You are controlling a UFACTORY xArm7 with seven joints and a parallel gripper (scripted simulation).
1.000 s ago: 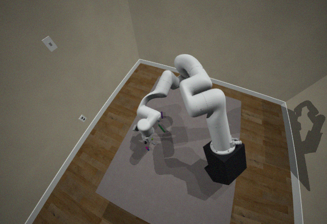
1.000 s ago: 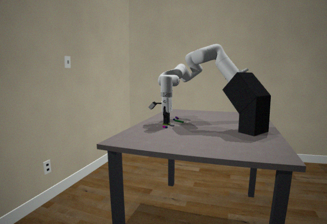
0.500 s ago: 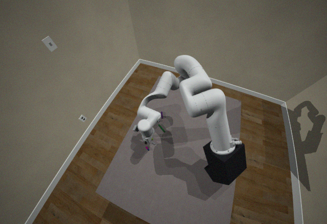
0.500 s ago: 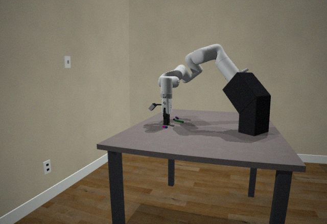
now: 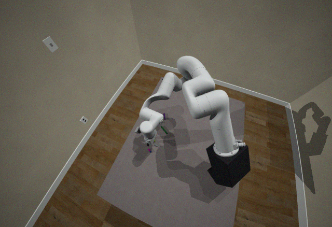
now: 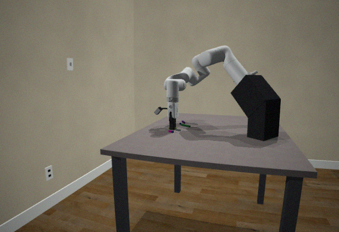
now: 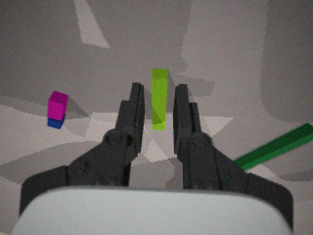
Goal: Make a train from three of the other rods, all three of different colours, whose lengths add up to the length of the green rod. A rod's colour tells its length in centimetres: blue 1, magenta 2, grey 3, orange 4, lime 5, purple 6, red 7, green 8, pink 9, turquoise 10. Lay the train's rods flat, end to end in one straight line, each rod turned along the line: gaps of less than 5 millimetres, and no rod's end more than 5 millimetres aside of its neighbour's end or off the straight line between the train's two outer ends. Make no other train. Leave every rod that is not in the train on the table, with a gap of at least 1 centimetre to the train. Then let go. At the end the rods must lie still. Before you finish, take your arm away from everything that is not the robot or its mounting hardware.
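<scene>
Now: hand 20 mm above the lime rod. Also, from my hand: magenta rod (80 mm to the left, 20 mm below, 10 mm ahead); grey rod (30 mm to the left, 30 mm behind, 20 mm below); green rod (90 mm to the right, 80 mm behind, 20 mm below).
</scene>
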